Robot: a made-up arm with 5 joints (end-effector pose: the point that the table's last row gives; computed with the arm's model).
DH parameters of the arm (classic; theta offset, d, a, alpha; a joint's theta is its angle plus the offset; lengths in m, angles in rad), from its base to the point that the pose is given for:
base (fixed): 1.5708 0.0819 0 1.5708
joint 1: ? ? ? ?
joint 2: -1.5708 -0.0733 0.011 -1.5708
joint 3: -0.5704 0 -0.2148 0
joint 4: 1.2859 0 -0.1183 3.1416
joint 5: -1.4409 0 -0.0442 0
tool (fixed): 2.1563 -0.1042 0 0
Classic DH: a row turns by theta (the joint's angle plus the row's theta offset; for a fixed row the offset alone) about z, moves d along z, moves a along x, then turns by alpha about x.
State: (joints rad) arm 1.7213 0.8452 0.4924 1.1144 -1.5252
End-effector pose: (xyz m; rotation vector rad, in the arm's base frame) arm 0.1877 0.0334 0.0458 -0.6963 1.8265 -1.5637
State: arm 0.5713 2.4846 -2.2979 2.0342 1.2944
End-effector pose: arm 0.2399 -0.0292 0.0260 2.1627 1.7923 1.2534
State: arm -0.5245 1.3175 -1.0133 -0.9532 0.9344
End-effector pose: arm 0.2479 -0.3925 0.2628 1.5315 0.7478 2.0132
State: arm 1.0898 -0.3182 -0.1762 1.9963 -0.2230
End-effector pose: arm 0.3691 0.0677 -0.1681 0.9816 0.9382 -1.9571
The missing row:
joint 1: -1.5708 0.3628 0.068 -1.5708
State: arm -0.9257 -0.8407 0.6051 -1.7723 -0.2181
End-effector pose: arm 0.2231 -0.3497 -0.0859 -1.2059 -0.3156 1.2193
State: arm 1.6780 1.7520 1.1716 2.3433 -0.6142
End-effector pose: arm 0.2883 -0.0971 0.0146 -1.7986 0.4674 -1.7186
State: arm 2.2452 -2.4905 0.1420 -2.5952 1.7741
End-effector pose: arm 0.5401 0.2549 -0.1214 -1.1326 -0.0786 1.2668
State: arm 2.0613 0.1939 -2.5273 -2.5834 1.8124
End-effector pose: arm 0.5979 0.1596 0.2508 2.0333 -0.5445 0.5902
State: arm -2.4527 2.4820 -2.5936 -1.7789 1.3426
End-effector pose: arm 0.0073 -0.1406 0.2405 1.1012 -0.6375 2.5516
